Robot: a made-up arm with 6 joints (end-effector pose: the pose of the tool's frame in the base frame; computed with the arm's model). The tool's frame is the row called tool. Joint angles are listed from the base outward.
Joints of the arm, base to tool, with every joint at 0 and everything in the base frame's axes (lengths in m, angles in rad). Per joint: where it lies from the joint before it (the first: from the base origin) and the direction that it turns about. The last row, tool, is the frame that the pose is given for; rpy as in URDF.
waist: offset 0 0 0.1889 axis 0 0 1
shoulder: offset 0 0 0 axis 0.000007 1 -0.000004
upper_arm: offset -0.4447 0 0.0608 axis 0.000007 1 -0.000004
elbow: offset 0.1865 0 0.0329 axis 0.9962 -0.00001 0.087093
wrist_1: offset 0 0 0 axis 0.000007 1 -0.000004
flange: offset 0.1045 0 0.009 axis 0.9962 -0.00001 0.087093
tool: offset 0 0 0 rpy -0.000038 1.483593 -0.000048
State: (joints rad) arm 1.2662 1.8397 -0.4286 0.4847 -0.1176 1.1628
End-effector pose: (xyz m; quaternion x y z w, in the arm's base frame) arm 0.0878 0.2605 0.3242 0.1898 0.9658 0.1703 0.0468
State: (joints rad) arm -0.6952 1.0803 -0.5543 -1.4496 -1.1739 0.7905
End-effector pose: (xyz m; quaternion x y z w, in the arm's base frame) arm 0.1104 0.0329 0.5379 -0.2827 0.6721 0.0465 0.6828
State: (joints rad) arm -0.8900 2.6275 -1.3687 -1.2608 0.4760 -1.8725
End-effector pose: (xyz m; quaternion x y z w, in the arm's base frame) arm 0.2969 -0.4394 0.0957 0.8516 -0.4599 0.0166 0.2512
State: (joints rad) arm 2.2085 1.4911 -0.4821 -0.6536 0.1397 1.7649
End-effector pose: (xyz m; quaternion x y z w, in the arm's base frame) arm -0.1153 0.1707 0.4069 -0.4907 0.8289 0.2681 0.0164
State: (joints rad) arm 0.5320 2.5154 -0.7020 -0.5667 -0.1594 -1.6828
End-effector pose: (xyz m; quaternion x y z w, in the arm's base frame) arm 0.3237 0.2008 0.1068 -0.9823 0.1822 0.0357 0.0255
